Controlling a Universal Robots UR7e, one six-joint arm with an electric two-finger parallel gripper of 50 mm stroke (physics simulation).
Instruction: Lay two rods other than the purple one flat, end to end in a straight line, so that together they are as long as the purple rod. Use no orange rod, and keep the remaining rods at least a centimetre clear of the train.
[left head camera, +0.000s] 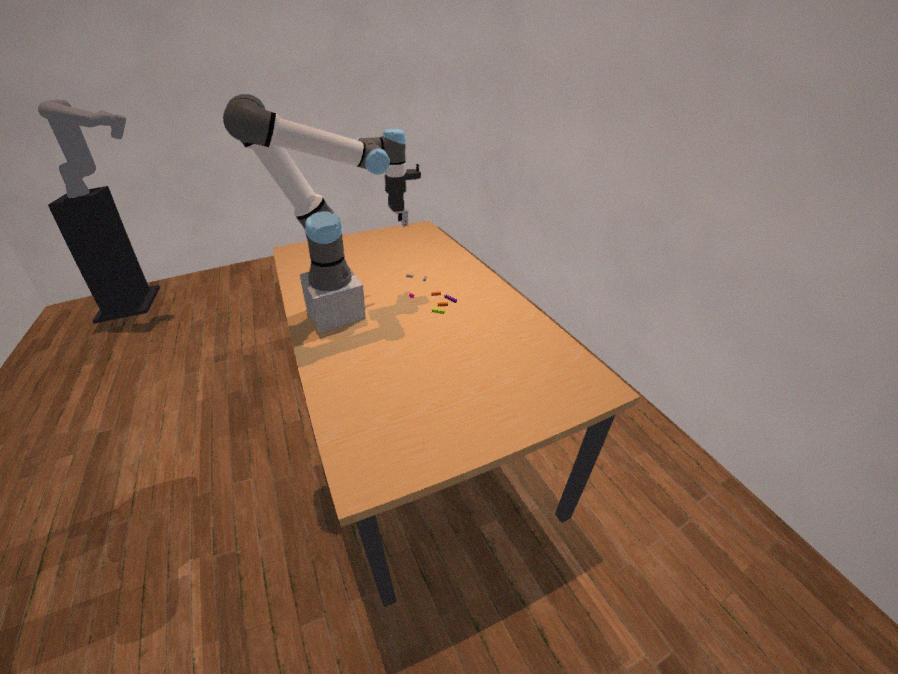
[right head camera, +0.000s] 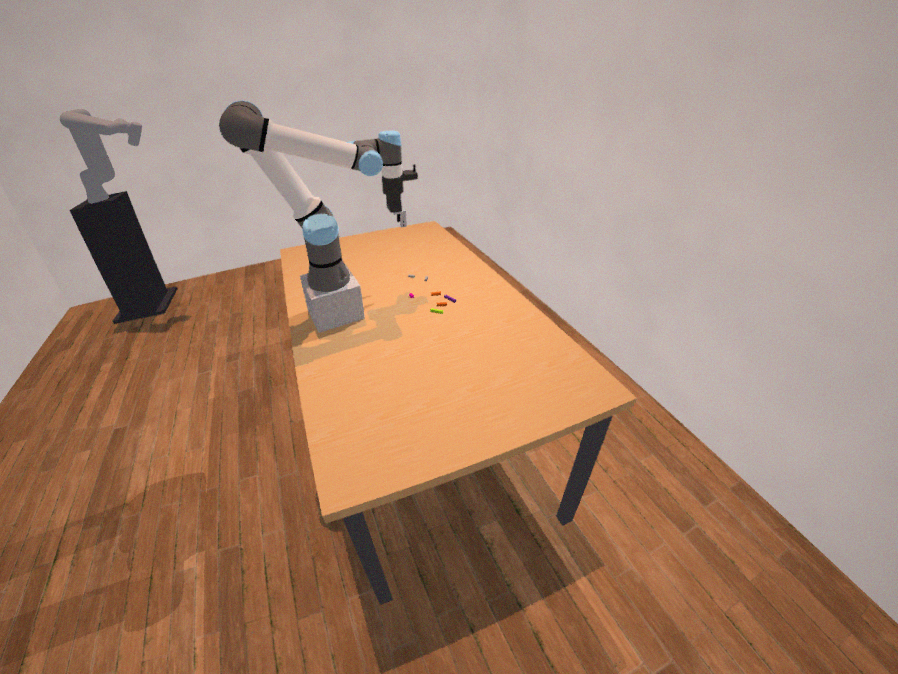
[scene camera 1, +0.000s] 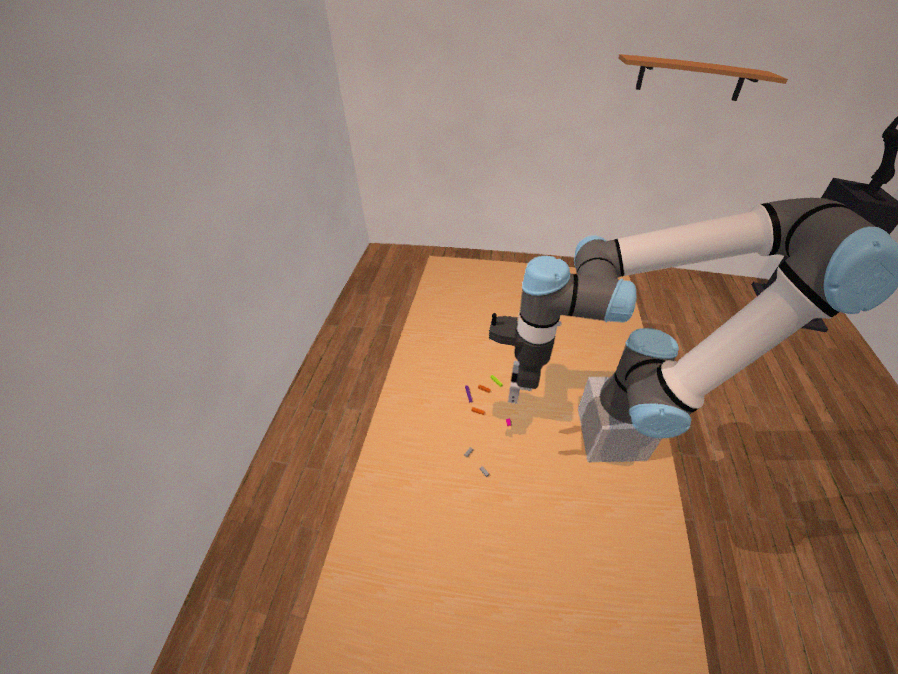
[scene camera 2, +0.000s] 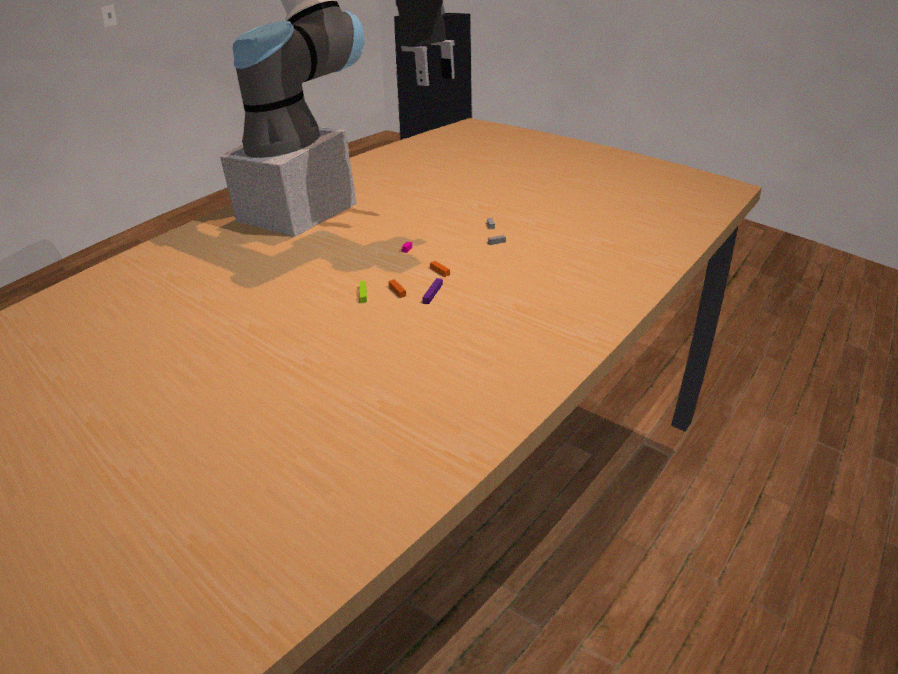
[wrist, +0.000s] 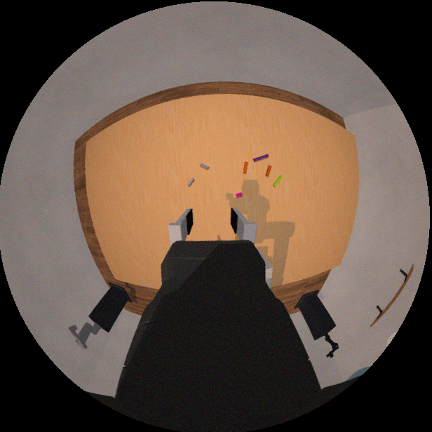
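Seen in the pictures: gripper, between the fingertips: (left head camera: 403, 223) (right head camera: 401, 224) (scene camera 1: 514, 392) (scene camera 2: 436, 81); arm's base, origin of its link: (left head camera: 330, 279) (right head camera: 329, 280) (scene camera 1: 627, 401) (scene camera 2: 281, 142).
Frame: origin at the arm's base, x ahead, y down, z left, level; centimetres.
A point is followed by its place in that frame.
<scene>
My gripper (wrist: 211, 215) (scene camera 2: 435, 66) @(y -12.5, x 30.8, z 12.2 cm) is open and empty, high above the table. The purple rod (scene camera 2: 432, 290) @(y 14.5, x 45.4, z -4.3 cm) (wrist: 260, 158) (scene camera 1: 468, 393) @(y 14.6, x 44.8, z -3.5 cm), the longest, lies flat. A lime green rod (scene camera 2: 362, 291) @(y 14.5, x 37.7, z -11.3 cm) (wrist: 278, 181) (scene camera 1: 496, 380) @(y 14.6, x 37.0, z -10.5 cm) lies flat and apart from it. A short magenta rod (scene camera 2: 406, 246) @(y 14.5, x 31.4, z 3.3 cm) (wrist: 239, 195) (scene camera 1: 508, 422) @(y 14.6, x 30.9, z 4.2 cm) lies nearer the robot base. Two grey rods, one (scene camera 2: 496, 240) @(y 14.9, x 40.8, z 15.6 cm) (wrist: 204, 166) and another (scene camera 2: 491, 223) @(y 14.5, x 35.9, z 20.0 cm) (wrist: 190, 182), lie apart at an angle to each other. Two orange rods, one (scene camera 2: 439, 268) @(y 14.7, x 41.1, z 1.5 cm) (wrist: 245, 167) and another (scene camera 2: 397, 288) @(y 14.5, x 41.0, z -7.3 cm) (wrist: 268, 171), lie near the purple rod. No rods touch.
The wooden table (scene camera 2: 217, 435) @(y 15.5, x 48.8, z -42.7 cm) (left head camera: 464, 406) @(y 15.6, x 27.4, z -59.5 cm) carries the rods. The grey base block (scene camera 2: 290, 188) @(y 5.9, x 10.2, z -5.2 cm) (left head camera: 335, 304) @(y 5.6, x -0.1, z -8.7 cm) of the arm stands at one long edge. A black pedestal (left head camera: 101, 253) with another arm stands off the table. A wall shelf (scene camera 1: 699, 67) hangs beyond.
</scene>
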